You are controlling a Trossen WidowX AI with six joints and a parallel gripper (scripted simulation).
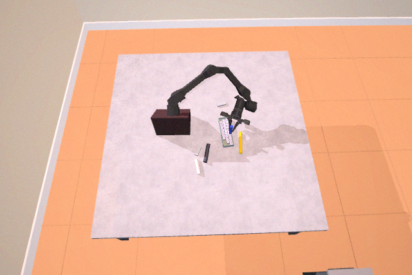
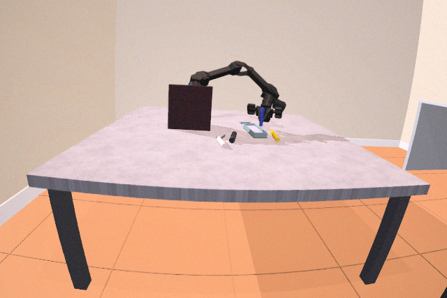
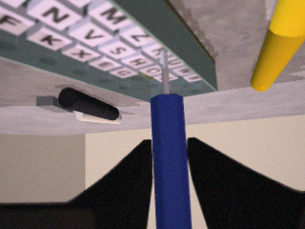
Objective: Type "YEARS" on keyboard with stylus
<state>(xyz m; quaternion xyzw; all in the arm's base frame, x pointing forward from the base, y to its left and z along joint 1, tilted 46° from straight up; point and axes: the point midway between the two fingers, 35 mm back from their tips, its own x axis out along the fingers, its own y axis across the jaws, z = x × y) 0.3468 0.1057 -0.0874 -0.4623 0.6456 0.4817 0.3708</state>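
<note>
My gripper tip is now 70 mm short of the yellow cylinder, 60 mm above it and 40 mm to the left of it. Round my gripper tip: black cylinder: 140 mm behind, 130 mm to the right, 60 mm below; stylus tip: 50 mm below; stylus: 10 mm below.
</note>
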